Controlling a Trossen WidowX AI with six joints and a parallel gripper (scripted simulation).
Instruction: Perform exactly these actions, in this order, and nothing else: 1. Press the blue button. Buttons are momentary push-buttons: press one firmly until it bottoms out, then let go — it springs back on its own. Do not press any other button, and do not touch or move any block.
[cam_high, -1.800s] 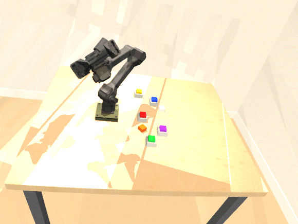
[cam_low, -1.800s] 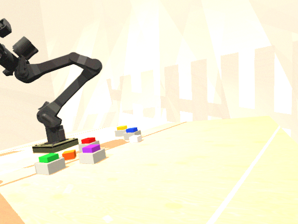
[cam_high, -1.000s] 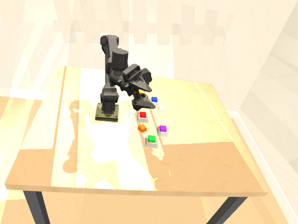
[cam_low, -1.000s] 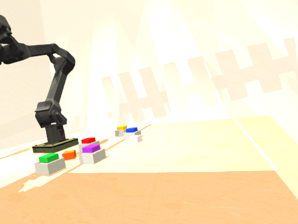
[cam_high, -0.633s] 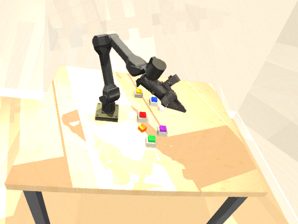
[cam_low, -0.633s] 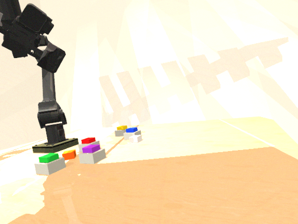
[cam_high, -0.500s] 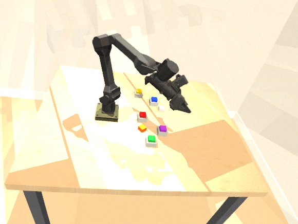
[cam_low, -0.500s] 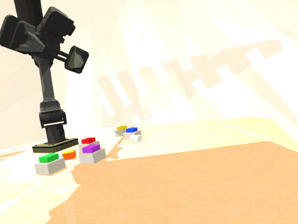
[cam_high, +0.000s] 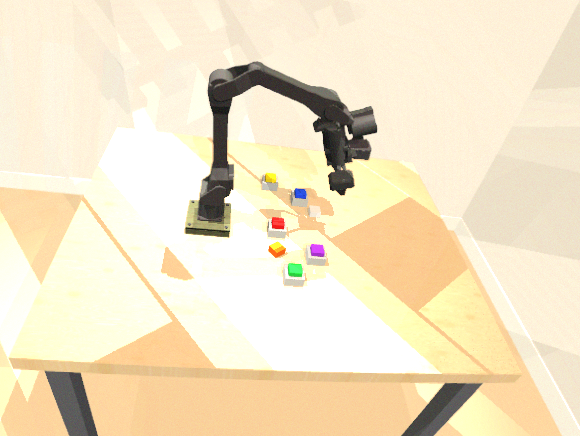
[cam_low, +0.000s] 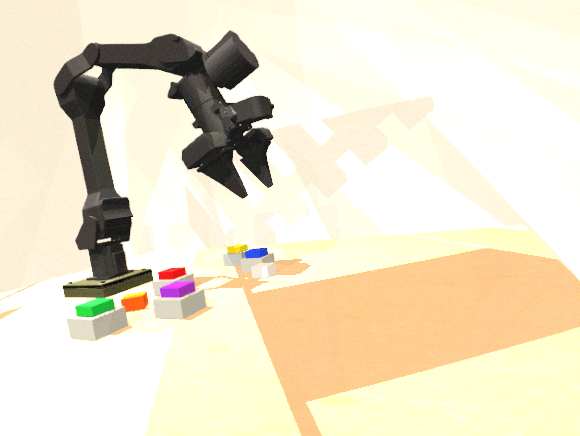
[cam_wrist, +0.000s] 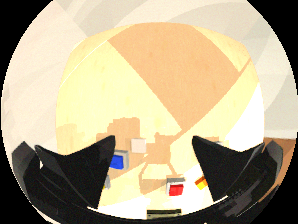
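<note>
Now: gripper tip 120 mm above the blue button, 100 mm to the right of it and 80 mm past it. Round my gripper tip: red button: 160 mm behind, 120 mm below, 50 mm to the right; purple button: 150 mm to the right, 120 mm below, 60 mm behind; white block: 140 mm below, 40 mm to the left, 40 mm behind.
</note>
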